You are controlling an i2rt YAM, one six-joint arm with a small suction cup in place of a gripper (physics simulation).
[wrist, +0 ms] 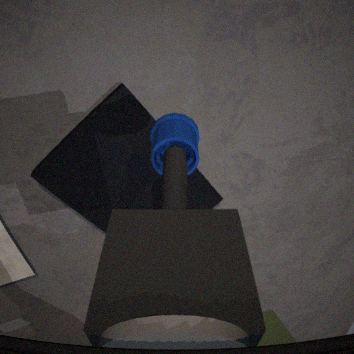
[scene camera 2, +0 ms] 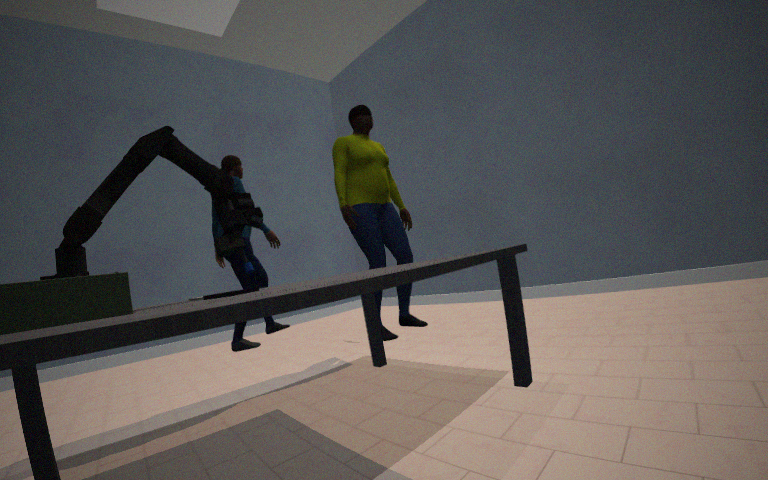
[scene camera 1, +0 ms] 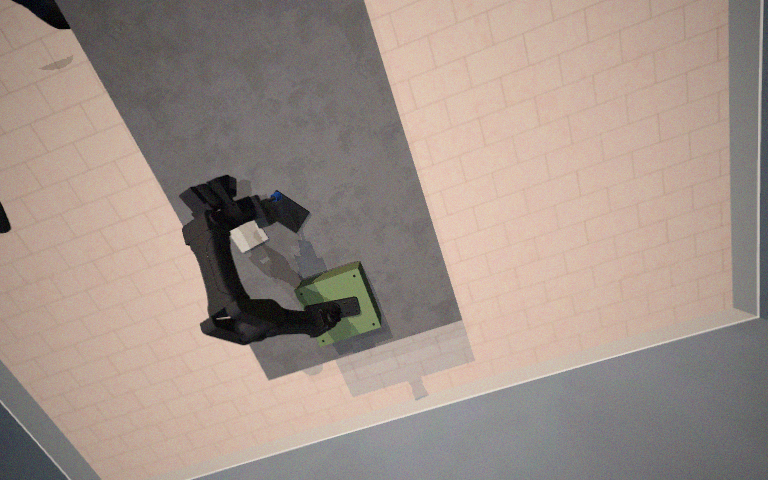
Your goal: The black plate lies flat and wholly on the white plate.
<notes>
My suction cup [scene camera 1: 263, 214] holds nothing. The cup hangs 8 cm from the middle of a black plate [scene camera 1: 290, 214], above it. The table carries a white plate [scene camera 1: 246, 236].
The black plate is seen too in the wrist view [wrist: 103, 163]. My suction cup also shows in the wrist view [wrist: 170, 126].
</notes>
